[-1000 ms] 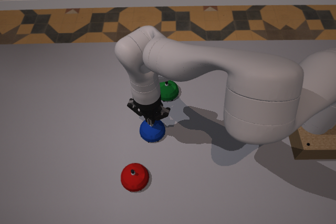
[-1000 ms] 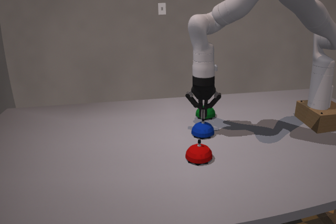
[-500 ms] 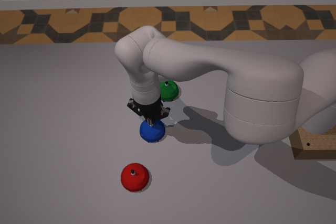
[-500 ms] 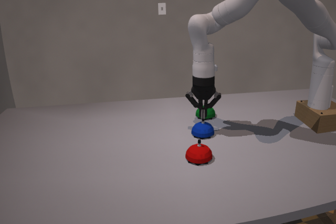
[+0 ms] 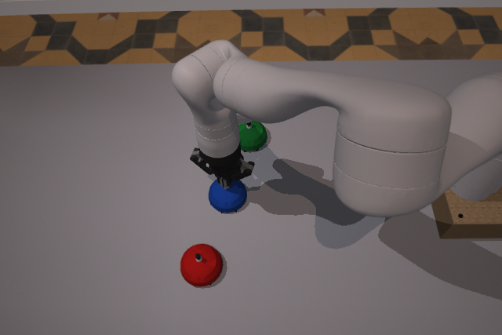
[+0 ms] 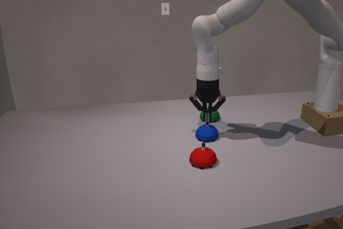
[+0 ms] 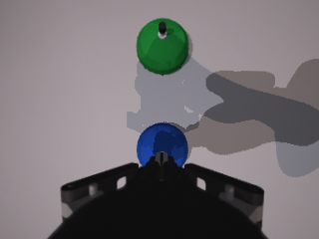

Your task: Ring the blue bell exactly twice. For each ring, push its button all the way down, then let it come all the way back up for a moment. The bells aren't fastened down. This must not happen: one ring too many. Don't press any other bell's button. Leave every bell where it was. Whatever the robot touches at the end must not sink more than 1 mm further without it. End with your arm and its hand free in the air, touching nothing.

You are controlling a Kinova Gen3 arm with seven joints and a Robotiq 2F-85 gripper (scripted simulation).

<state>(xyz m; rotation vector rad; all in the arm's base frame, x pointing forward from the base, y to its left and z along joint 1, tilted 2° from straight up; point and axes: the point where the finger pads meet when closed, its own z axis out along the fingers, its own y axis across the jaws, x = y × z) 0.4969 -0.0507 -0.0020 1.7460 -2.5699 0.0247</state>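
The blue bell lies 40 mm below my hand. Round my hand: green bell 150 mm to the right, 60 mm behind, 40 mm below; then red bell 150 mm to the left, 60 mm ahead, 40 mm below.
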